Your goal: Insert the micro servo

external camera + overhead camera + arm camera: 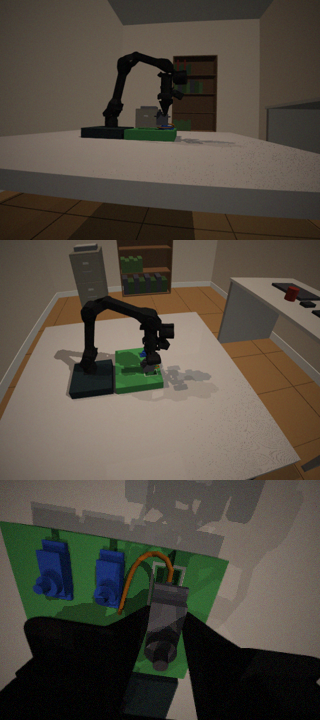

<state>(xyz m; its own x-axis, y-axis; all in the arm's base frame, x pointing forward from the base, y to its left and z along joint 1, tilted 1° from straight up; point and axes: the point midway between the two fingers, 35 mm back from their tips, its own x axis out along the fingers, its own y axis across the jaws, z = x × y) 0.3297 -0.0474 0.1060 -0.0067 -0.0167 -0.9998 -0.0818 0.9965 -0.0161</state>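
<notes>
Now: gripper tip 120 mm past the green deck, 100 mm above it and 70 mm to the right of it.
</notes>
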